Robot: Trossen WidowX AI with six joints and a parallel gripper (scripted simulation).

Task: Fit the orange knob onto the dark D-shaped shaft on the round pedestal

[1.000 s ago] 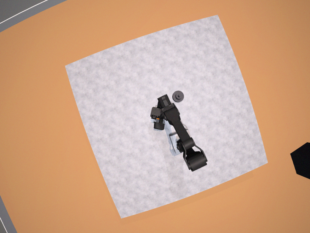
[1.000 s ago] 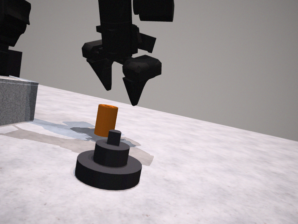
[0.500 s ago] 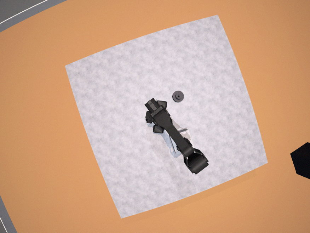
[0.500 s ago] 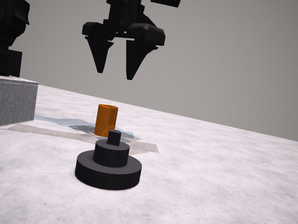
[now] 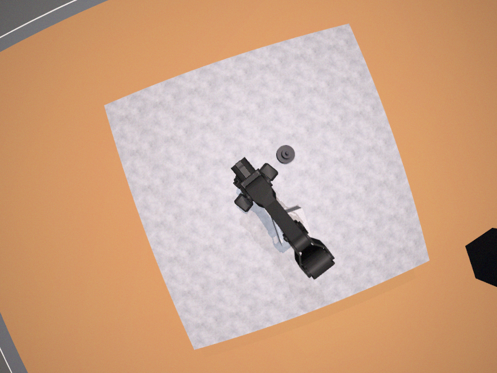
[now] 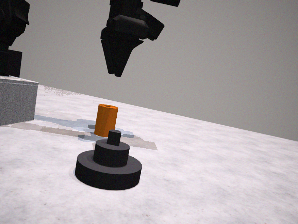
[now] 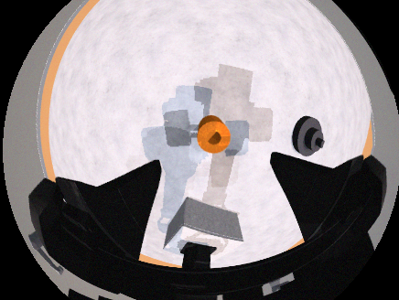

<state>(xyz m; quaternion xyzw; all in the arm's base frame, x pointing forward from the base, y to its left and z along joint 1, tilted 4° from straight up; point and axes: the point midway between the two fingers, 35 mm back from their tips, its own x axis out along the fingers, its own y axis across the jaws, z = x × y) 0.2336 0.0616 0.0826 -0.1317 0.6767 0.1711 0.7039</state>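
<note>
Now: gripper tip 90 mm above the orange knob. Also, from my gripper tip: round pedestal (200 mm to the right, 90 mm below, 70 mm ahead).
</note>
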